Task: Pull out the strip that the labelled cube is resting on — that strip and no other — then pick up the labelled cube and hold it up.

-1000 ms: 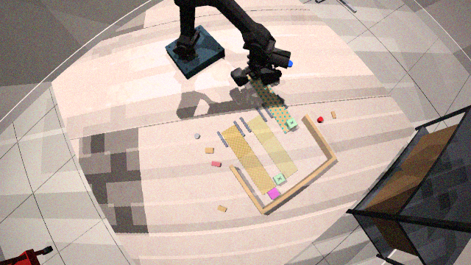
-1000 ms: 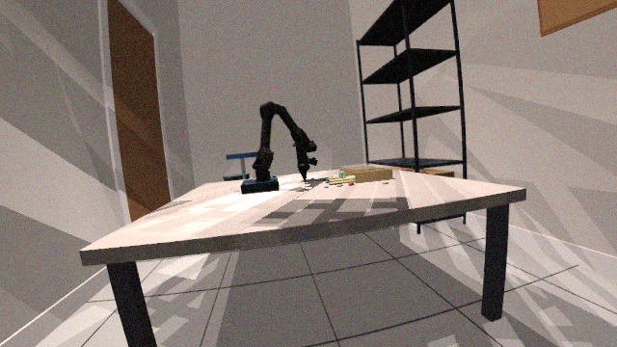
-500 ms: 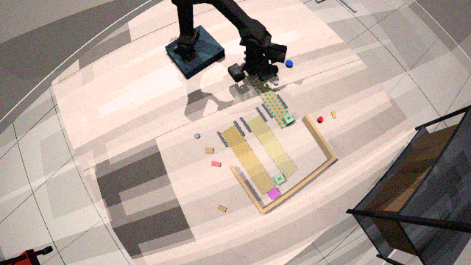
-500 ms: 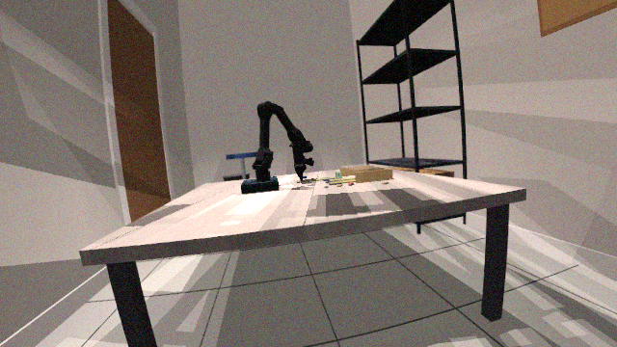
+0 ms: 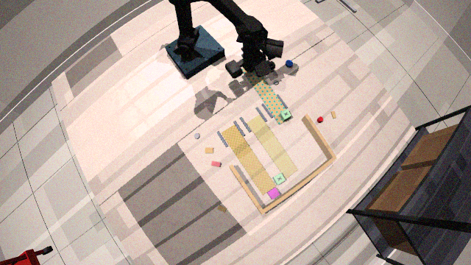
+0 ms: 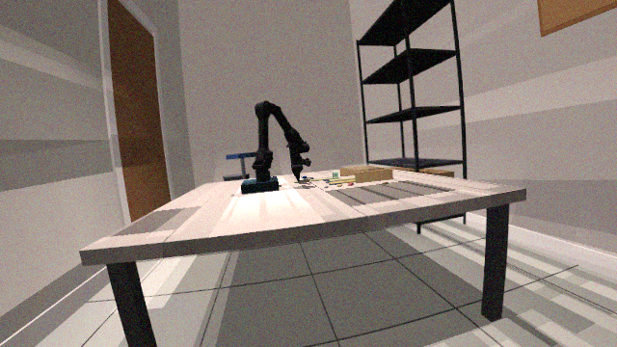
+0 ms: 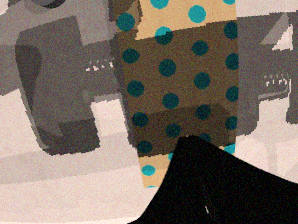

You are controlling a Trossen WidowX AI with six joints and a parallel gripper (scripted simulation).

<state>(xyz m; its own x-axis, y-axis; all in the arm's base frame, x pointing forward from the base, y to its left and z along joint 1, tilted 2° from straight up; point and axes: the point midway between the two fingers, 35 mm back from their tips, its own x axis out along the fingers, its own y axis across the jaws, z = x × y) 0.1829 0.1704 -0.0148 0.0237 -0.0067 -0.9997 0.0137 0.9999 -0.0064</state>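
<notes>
My gripper tip is 100 mm short of the dotted strip. Also, from my gripper tip: blue ball (50 mm ahead, 160 mm to the left); red peg (300 mm ahead, 110 mm to the left, 10 mm above); tan chip (320 mm ahead, 180 mm to the left).
</notes>
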